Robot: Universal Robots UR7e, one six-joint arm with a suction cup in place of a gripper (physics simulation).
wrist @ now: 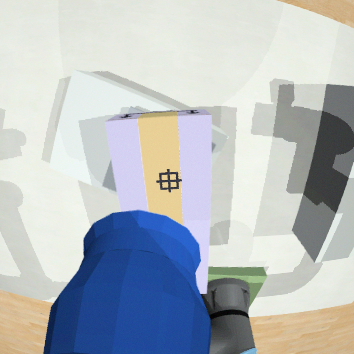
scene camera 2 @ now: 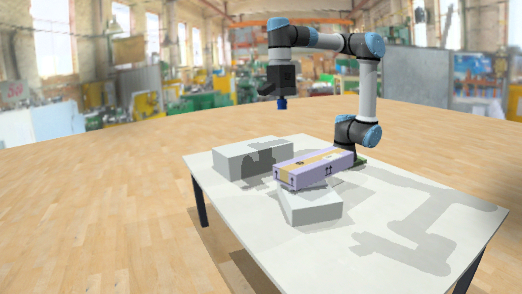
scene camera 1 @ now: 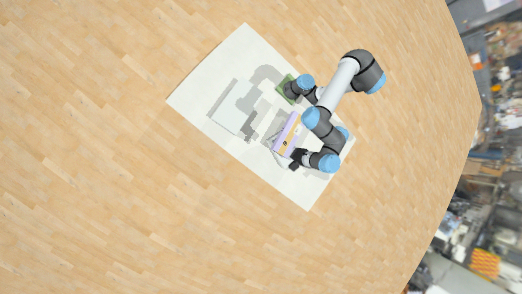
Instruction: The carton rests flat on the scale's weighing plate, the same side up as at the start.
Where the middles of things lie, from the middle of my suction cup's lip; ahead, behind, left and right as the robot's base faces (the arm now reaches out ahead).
Now: suction cup 25 cm above the lilac carton (scene camera 2: pixel 297 173), 15 cm past it and 1 cm to the left of it. The rest, counted from my suction cup: pale grey block (scene camera 2: pixel 236 161): 42 cm to the right, 31 cm below, 9 cm behind; then scale (wrist: pixel 80 149): 32 cm below, 6 cm to the left, 6 cm behind.
